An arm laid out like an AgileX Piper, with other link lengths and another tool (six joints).
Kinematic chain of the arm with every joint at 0, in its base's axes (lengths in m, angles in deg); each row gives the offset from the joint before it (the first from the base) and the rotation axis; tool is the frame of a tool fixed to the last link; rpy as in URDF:
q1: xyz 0 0 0.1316 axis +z
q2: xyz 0 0 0 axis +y
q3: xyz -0.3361 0 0.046 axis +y
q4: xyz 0.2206 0 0.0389 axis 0.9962 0 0.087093
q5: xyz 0 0 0 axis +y
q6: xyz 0.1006 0 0.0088 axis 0.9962 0 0.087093
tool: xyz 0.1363 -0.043 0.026 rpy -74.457 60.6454 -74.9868
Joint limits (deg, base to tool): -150..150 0..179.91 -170..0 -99.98..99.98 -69.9..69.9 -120..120
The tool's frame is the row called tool.
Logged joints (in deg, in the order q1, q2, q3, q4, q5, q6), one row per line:
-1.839 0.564 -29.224 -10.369 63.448 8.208
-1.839 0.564 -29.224 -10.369 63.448 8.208
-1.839 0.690 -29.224 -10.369 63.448 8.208
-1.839 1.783 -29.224 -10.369 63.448 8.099
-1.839 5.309 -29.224 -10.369 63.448 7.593
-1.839 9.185 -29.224 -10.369 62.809 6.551
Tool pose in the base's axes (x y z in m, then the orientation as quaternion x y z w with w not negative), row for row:
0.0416 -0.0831 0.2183 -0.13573 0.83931 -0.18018 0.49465
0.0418 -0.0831 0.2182 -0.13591 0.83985 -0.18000 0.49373
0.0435 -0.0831 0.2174 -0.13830 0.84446 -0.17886 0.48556
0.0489 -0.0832 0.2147 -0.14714 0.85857 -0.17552 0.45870
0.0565 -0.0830 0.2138 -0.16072 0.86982 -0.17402 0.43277
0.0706 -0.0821 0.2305 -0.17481 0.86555 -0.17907 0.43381
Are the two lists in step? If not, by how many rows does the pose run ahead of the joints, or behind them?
The pose runs 1 row ahead of the joints: the pose in row i belongs to the joints in row i + 1.
